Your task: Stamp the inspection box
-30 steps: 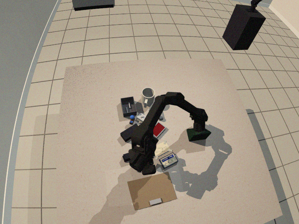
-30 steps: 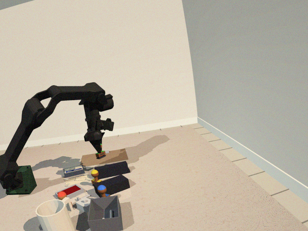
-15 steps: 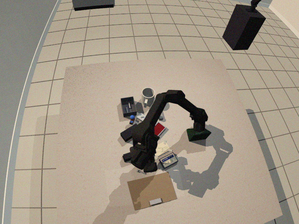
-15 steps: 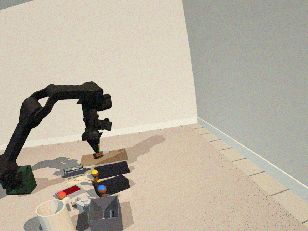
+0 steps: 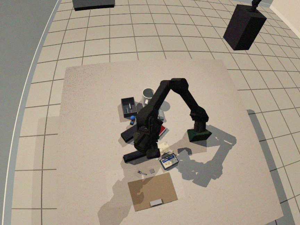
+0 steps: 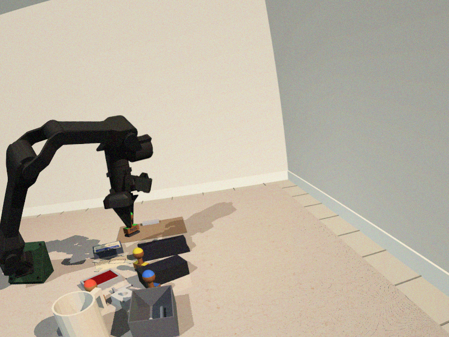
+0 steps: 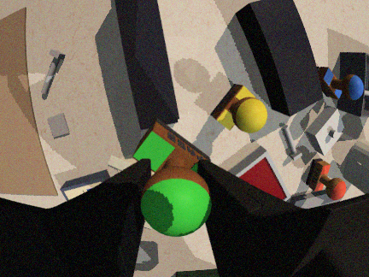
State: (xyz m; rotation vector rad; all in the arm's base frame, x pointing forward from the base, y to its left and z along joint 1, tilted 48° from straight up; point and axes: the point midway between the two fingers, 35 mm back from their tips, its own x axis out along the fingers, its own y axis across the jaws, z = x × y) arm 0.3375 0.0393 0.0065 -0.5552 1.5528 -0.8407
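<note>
My gripper tip is now 9 cm past the ink pad, 10 cm to the left of it and 10 cm above it. The rest, counted from my gripper tip: cream card 8 cm behind, 2 cm to the left, 10 cm below; yellow stamp 1 cm ahead, 6 cm to the right, 8 cm below; green stamp right at my gripper tip.
</note>
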